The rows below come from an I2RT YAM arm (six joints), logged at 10 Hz.
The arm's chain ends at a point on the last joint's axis. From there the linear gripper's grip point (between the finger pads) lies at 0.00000 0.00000 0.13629 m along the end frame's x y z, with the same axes.
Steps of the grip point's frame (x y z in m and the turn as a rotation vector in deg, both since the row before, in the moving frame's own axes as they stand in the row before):
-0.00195, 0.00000, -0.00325, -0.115, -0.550, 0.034
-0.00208, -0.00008, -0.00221, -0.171, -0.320, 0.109
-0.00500, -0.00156, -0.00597, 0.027, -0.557, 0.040
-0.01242, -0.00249, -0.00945, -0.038, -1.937, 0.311
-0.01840, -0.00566, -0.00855, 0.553, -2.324, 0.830
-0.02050, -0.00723, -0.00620, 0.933, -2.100, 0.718
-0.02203, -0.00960, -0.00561, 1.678, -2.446, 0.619
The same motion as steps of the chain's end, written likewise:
-0.00064, -0.00027, -0.00324, -0.115, -0.550, 0.034
-0.00132, -0.00049, -0.00221, -0.171, -0.320, 0.109
-0.00368, -0.00150, -0.00596, 0.027, -0.557, 0.040
-0.00781, -0.00257, -0.00937, -0.038, -1.937, 0.311
-0.01288, -0.00430, -0.00843, 0.553, -2.324, 0.830
-0.01552, -0.00498, -0.00609, 0.933, -2.100, 0.718
-0.01624, -0.00558, -0.00543, 1.678, -2.446, 0.619

